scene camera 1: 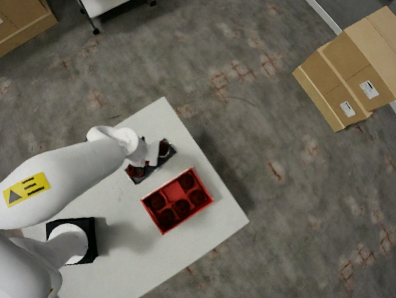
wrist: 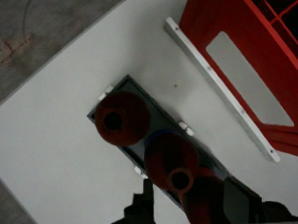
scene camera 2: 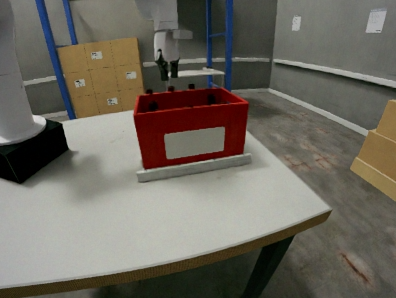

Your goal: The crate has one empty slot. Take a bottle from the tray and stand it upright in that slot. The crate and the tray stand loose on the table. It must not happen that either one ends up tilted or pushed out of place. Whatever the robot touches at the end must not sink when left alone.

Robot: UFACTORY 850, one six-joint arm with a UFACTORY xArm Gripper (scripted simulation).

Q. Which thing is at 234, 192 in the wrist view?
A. My gripper.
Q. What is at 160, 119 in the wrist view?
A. A dark tray.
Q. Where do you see a red crate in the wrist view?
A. At 245, 51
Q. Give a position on a bottle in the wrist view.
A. At 126, 119
